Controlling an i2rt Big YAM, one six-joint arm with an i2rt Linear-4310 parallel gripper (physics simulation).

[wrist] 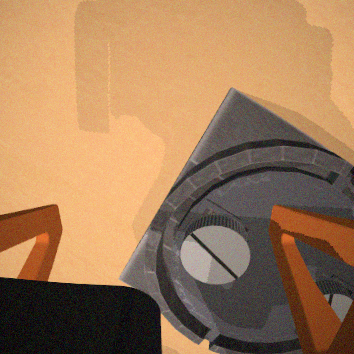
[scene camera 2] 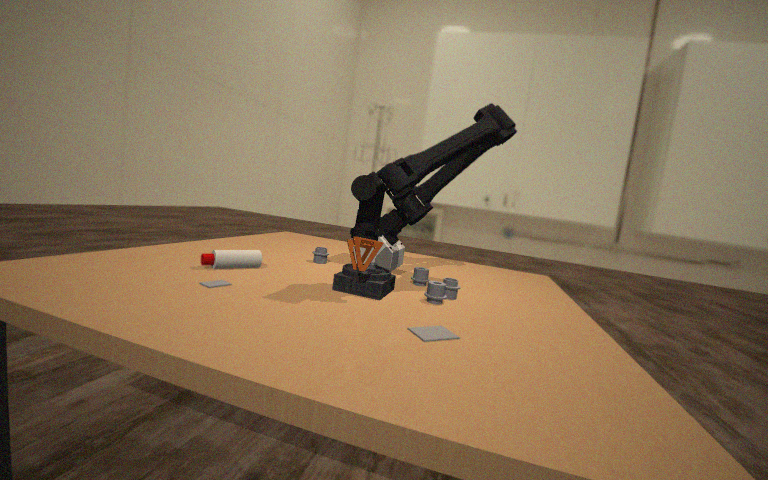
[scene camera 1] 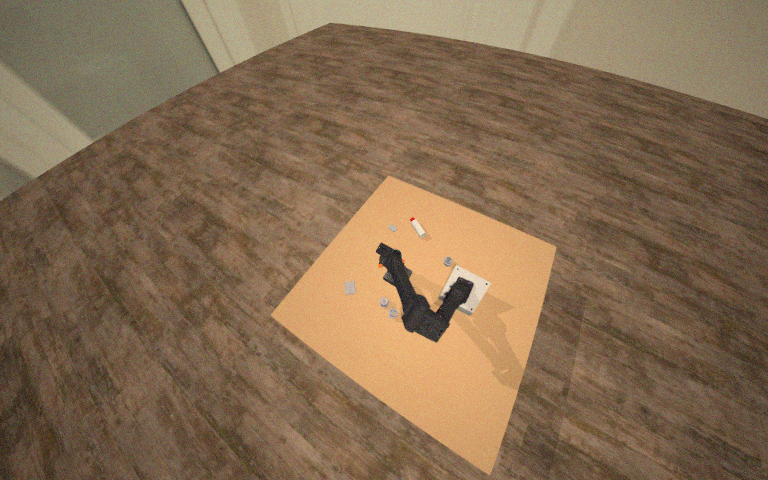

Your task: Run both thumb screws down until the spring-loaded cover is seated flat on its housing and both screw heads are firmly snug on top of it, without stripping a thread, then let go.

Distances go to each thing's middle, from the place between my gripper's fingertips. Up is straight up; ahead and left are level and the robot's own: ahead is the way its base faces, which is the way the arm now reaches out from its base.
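Here is my hand, 2 cm above the round grey cover (wrist: 253, 306), 1 cm to the right of it and 6 cm past it. Going by their middles, the cover is the nearest to my hand of the things named here. The white cylinder with red cap (scene camera 2: 219, 259) is 36 cm to the right of my hand, and it is also 2 cm behind my hand and 4 cm below it.
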